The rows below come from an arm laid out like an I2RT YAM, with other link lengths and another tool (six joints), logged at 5 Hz.
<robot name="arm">
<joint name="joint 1" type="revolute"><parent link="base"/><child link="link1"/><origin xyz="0.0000 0.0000 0.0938" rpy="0.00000 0.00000 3.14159"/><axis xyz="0 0 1"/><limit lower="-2.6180" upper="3.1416"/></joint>
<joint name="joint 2" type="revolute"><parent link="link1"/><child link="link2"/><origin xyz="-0.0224 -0.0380 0.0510" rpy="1.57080 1.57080 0.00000"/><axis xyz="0 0 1"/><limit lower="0.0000" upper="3.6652"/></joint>
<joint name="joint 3" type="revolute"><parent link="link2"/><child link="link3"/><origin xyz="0.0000 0.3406 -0.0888" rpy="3.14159 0.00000 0.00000"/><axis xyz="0 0 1"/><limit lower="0.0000" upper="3.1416"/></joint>
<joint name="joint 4" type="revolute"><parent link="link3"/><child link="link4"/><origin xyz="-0.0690 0.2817 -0.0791"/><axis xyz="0 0 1"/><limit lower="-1.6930" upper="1.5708"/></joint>
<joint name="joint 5" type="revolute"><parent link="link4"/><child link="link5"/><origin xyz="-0.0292 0.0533 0.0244" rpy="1.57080 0.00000 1.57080"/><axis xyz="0 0 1"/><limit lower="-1.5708" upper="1.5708"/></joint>
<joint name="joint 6" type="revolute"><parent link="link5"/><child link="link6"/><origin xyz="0.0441 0.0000 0.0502" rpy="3.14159 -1.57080 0.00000"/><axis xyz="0 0 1"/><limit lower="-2.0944" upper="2.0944"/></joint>
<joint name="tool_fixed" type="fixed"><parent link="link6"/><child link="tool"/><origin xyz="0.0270 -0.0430 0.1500" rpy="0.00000 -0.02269 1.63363"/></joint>
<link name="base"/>
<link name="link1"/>
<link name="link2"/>
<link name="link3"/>
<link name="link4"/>
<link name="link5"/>
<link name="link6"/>
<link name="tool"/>
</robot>
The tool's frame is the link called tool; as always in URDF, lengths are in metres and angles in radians.
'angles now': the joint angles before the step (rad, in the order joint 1, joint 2, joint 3, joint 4, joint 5, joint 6). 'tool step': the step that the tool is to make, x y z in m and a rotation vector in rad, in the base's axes. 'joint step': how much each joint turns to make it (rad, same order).
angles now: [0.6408, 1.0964, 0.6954, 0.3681, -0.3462, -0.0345]
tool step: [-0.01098, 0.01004, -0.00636, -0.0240, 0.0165, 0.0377]
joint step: [0.0369, 0.0003, 0.0033, -0.0340, -0.0004, -0.0095]
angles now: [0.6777, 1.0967, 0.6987, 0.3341, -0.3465, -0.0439]
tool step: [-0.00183, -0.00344, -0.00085, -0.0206, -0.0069, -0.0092]
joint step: [0.0052, -0.0122, 0.0009, -0.0275, 0.0158, -0.0204]
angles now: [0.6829, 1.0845, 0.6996, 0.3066, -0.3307, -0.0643]
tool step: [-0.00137, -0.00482, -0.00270, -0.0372, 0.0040, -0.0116]
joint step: [0.0026, -0.0105, 0.0120, -0.0574, 0.0166, -0.0262]
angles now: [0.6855, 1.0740, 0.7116, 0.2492, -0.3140, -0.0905]
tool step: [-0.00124, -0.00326, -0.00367, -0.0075, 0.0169, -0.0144]
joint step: [0.0042, -0.0073, -0.0014, -0.0214, 0.0179, 0.0075]
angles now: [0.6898, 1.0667, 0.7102, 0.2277, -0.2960, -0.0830]
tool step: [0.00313, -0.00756, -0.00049, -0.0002, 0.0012, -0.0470]
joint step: [0.0066, -0.0098, -0.0053, -0.0034, 0.0531, 0.0077]
